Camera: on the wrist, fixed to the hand. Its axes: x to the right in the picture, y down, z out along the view.
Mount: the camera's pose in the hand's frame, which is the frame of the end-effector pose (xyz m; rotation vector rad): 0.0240 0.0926 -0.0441 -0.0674 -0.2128 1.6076
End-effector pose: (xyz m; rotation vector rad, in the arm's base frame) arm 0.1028 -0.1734 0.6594 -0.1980 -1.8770 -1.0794
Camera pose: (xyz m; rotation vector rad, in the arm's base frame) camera 0.1670 -0.1576 0.7414 -1.5561 -1.1762 0.0381
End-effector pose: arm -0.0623 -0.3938 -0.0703 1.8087 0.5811 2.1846
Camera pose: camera -0.1044 -0.4723 -0.0141 -1.6009 0.8603 -1.3835
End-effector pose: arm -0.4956 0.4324 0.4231 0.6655 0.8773 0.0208
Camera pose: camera -0.4887 0.5366 0.4369 1.1282 -0.0494 1.3783
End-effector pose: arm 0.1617 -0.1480 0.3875 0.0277 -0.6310 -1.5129
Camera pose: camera 0.2623 -0.1780 0.3959 -0.5704 -0.5065 0.0334
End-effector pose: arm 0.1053 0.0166 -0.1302 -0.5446 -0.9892 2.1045
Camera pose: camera 0.0771 0.0159 -0.2317 0.9093 0.4407 -2.1385
